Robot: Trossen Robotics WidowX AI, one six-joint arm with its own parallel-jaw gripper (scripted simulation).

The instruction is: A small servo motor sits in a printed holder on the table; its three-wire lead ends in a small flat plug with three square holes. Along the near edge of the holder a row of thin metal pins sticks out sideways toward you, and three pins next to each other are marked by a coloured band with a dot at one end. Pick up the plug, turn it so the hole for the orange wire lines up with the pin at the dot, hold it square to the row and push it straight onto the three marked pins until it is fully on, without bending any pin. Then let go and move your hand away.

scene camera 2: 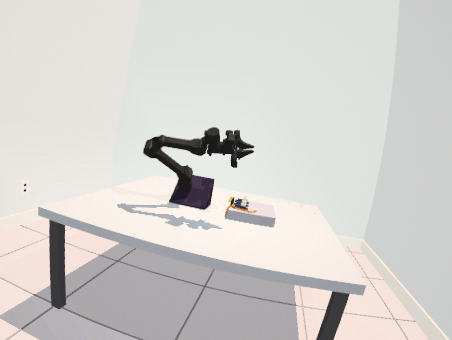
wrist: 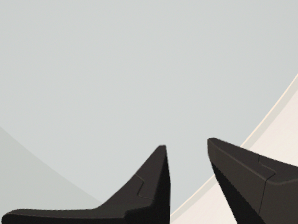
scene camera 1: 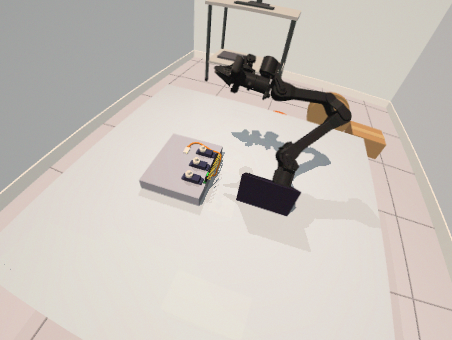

In view: my gripper (scene camera 1: 214, 69).
My gripper also shows in the wrist view (wrist: 187, 149).
